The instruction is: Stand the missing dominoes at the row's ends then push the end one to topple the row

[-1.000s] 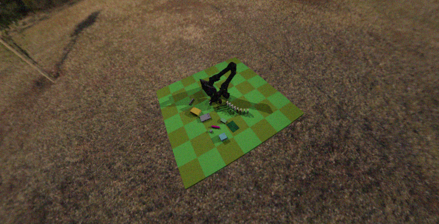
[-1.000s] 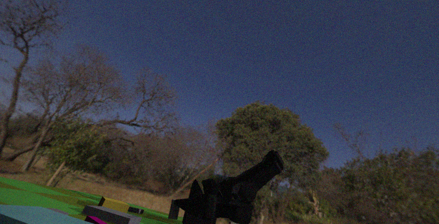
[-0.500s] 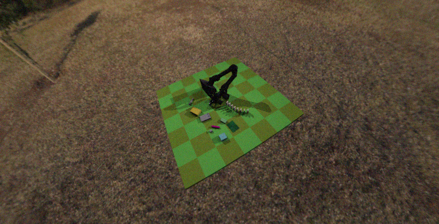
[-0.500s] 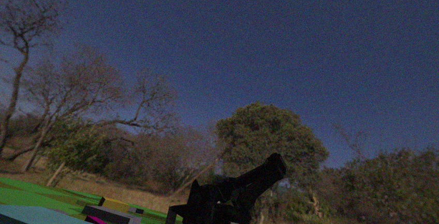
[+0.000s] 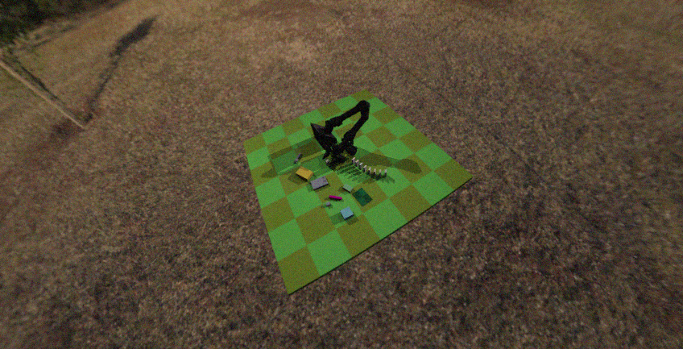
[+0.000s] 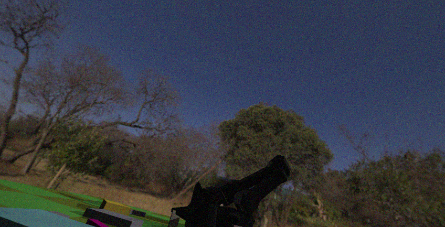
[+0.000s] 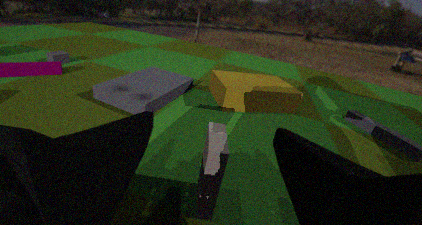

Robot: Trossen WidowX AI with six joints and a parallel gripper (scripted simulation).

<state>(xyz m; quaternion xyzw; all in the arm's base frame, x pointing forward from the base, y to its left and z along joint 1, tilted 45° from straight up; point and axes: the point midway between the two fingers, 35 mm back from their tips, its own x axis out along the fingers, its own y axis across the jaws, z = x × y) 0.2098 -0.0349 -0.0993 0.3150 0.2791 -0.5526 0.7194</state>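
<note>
The grey block is 120 mm to the right of my gripper tip, 100 mm ahead of it and 40 mm below it. Also, from my gripper tip: grey bar (190 mm behind, 150 mm to the right, 40 mm below); small grey-green block (250 mm ahead, 40 mm below, 20 mm to the left); yellow block (170 mm to the right, 30 mm below, 20 mm behind).
</note>
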